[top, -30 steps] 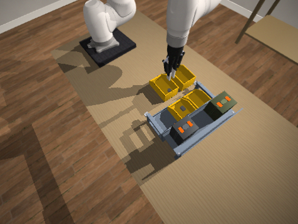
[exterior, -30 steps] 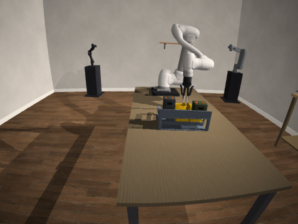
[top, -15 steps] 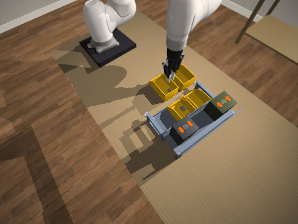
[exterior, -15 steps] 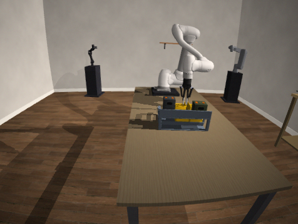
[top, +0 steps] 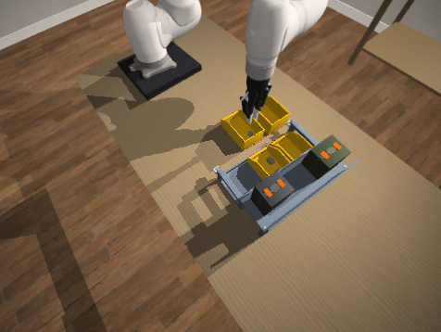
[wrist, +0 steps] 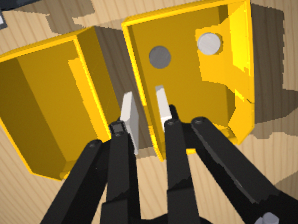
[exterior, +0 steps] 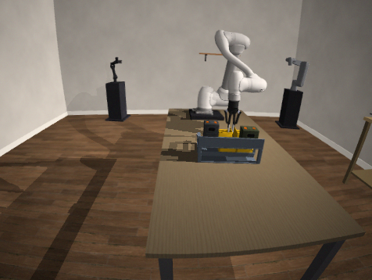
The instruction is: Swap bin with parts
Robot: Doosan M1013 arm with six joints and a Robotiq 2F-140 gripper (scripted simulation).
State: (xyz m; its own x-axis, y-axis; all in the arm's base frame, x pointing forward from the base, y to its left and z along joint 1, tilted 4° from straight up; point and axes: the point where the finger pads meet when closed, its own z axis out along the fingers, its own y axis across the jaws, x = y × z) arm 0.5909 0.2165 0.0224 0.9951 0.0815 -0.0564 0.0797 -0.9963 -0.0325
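Right now my hand is 130 mm short of the shelf lip, 60 mm to the left of it and 70 mm above it. Also, from my hand: dark grey box 320 mm ahead, 160 mm to the right, 80 mm above; green box 310 mm ahead, 70 mm to the left, 70 mm above.
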